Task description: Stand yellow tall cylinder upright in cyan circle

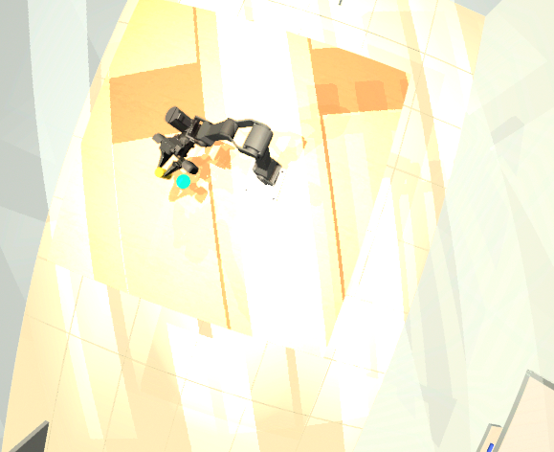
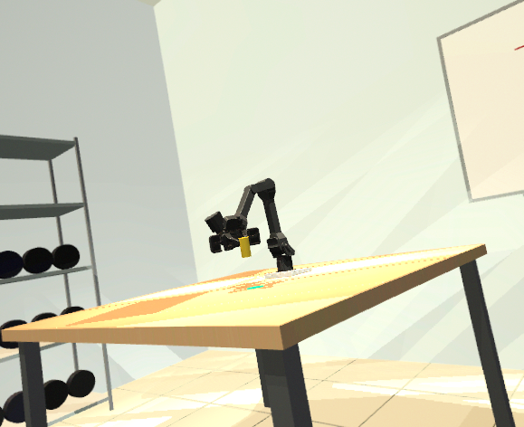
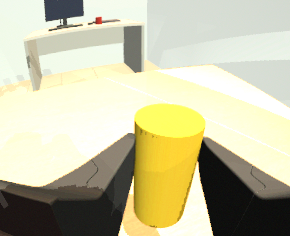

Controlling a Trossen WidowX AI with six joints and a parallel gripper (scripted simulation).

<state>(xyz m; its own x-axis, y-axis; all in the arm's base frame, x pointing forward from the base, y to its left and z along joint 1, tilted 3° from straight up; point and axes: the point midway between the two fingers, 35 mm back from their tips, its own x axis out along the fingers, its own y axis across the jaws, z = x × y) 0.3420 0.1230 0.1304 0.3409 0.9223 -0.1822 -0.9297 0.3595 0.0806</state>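
Right now my gripper tip is 160 mm above the cyan circle, 20 mm past it and 10 mm to the left of it. The rest, counted from my gripper tip: yellow tall cylinder (20 mm below).
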